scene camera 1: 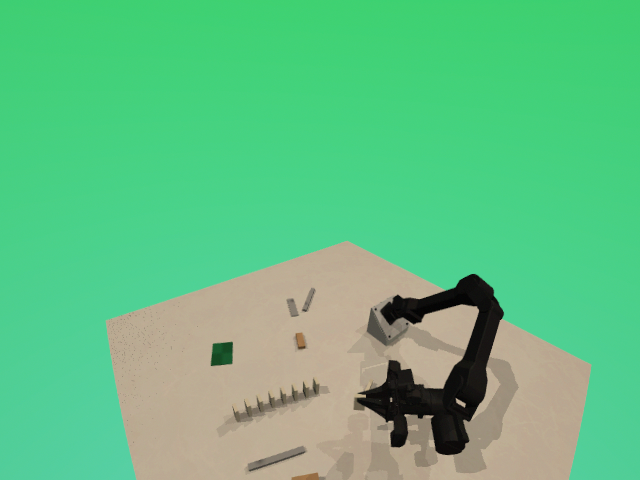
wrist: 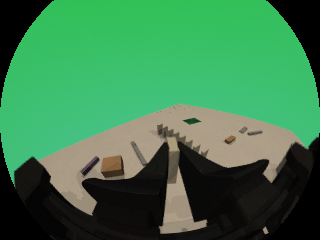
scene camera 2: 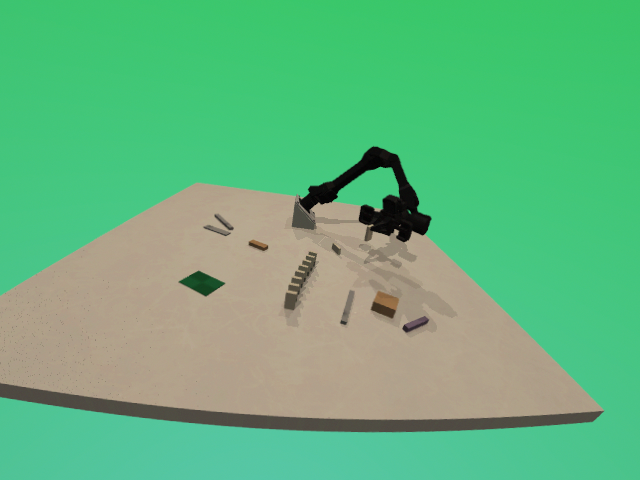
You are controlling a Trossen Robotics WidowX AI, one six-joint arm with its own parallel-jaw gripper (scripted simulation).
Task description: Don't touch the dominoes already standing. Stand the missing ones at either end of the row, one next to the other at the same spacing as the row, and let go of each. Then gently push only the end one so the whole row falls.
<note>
My gripper (scene camera 1: 357, 397) carries a domino.
My gripper is seen too in the wrist view (wrist: 171, 145) and in scene camera 2 (scene camera 2: 369, 228).
</note>
